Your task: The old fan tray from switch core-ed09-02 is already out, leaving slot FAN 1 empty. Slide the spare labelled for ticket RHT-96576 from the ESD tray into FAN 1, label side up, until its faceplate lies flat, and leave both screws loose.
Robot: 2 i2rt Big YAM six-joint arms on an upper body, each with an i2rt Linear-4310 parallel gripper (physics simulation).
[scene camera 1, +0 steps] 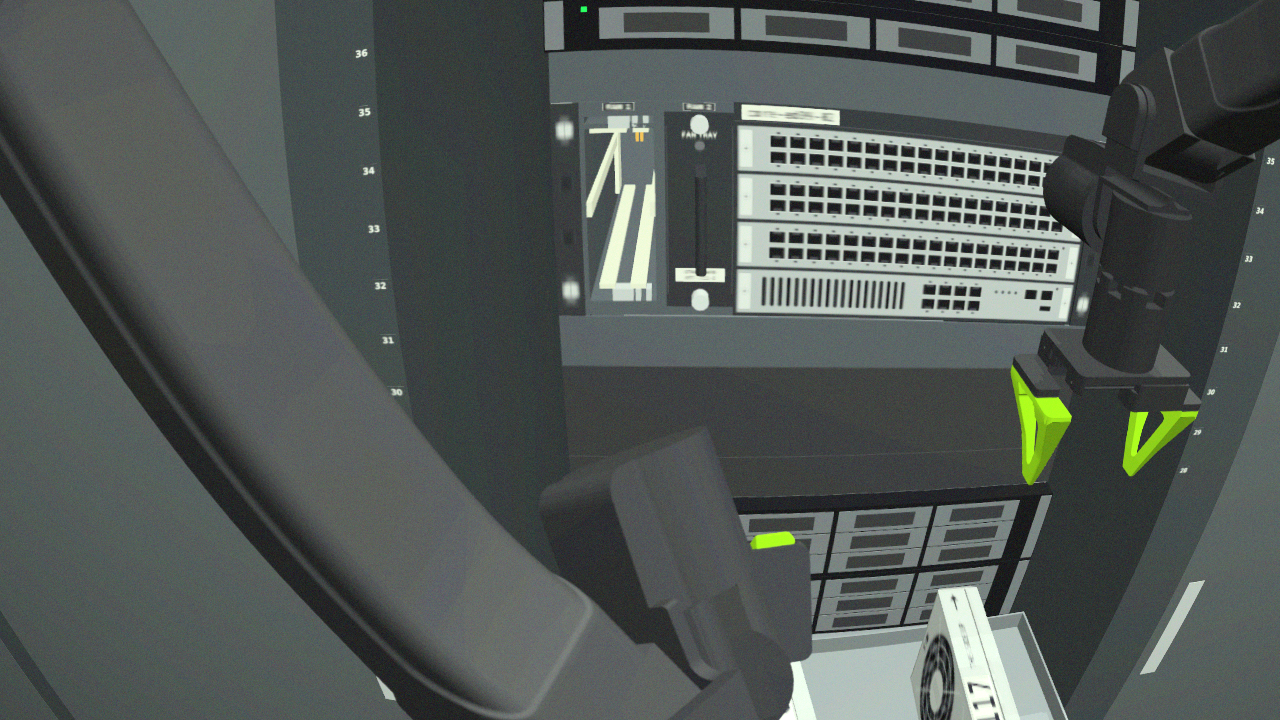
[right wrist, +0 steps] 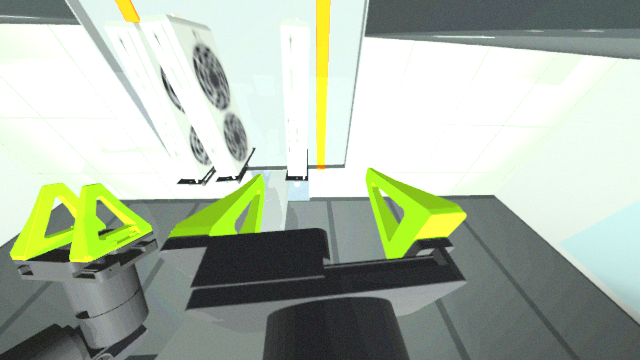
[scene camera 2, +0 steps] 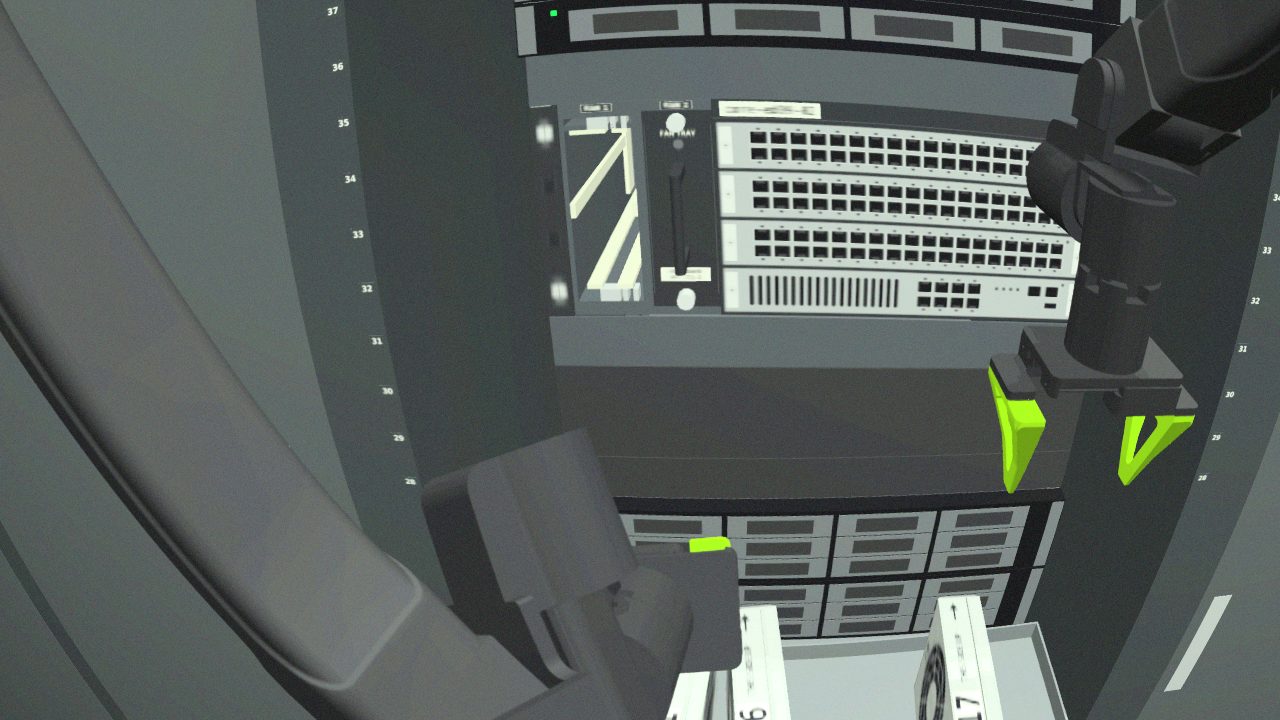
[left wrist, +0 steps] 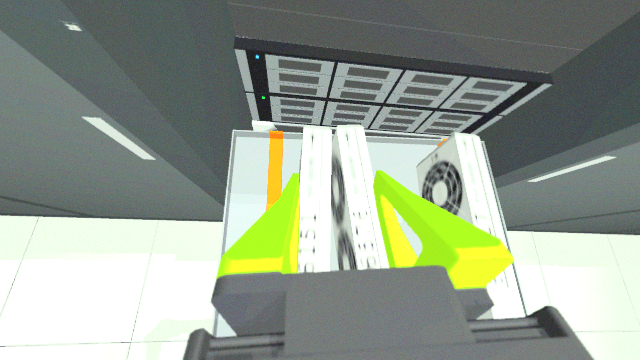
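The FAN 1 slot (scene camera 1: pixel 617 237) (scene camera 2: pixel 611 246) is empty, with pale rails inside. The ESD tray (scene camera 1: pixel 859 680) (scene camera 2: pixel 850 671) (left wrist: pixel 250 155) (right wrist: pixel 265 115) holds three upright white spares. The middle spare (scene camera 2: pixel 760 644) (left wrist: pixel 357 180) (right wrist: pixel 192 100) has a blurred label that seems to end in 6576. The left spare (left wrist: pixel 317 180) (right wrist: pixel 149 100) ends in about 151. My left gripper (left wrist: pixel 337 179) (right wrist: pixel 71 184) is partly open and empty. Its fingers frame these two in the left wrist view but stand apart from them in the right wrist view. My right gripper (scene camera 1: pixel 1080 477) (scene camera 2: pixel 1067 487) (right wrist: pixel 315 176) is open and empty, right of the switch.
The third spare (scene camera 1: pixel 973 644) (scene camera 2: pixel 966 644) (left wrist: pixel 475 175) (right wrist: pixel 296 90), ending in 17, stands at the tray's right. The FAN 2 tray (scene camera 1: pixel 682 205) (scene camera 2: pixel 662 205), with handle and white screws, sits beside FAN 1. My left arm crosses the left of both scene views and hides part of the ESD tray.
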